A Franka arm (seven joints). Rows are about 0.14 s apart.
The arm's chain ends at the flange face. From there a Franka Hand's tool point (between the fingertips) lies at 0.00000 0.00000 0.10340 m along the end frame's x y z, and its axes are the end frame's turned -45 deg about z.
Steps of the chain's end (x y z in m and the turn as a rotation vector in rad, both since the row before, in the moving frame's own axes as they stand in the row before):
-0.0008, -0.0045, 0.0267, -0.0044, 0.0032, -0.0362
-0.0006, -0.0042, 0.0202, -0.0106, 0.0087, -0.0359
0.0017, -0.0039, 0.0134, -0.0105, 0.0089, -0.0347
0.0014, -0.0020, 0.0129, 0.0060, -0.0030, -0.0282
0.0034, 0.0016, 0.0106, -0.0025, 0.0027, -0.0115
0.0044, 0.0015, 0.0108, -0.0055, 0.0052, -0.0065
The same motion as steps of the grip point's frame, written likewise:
0.0025, -0.0032, 0.0267, -0.0054, -0.0008, -0.0362
0.0024, -0.0020, 0.0202, -0.0136, -0.0013, -0.0359
0.0039, -0.0001, 0.0134, -0.0137, -0.0011, -0.0347
0.0026, -0.0011, 0.0129, 0.0064, 0.0021, -0.0282
0.0013, 0.0039, 0.0106, -0.0037, 0.0001, -0.0115
0.0020, 0.0050, 0.0108, -0.0076, -0.0002, -0.0065

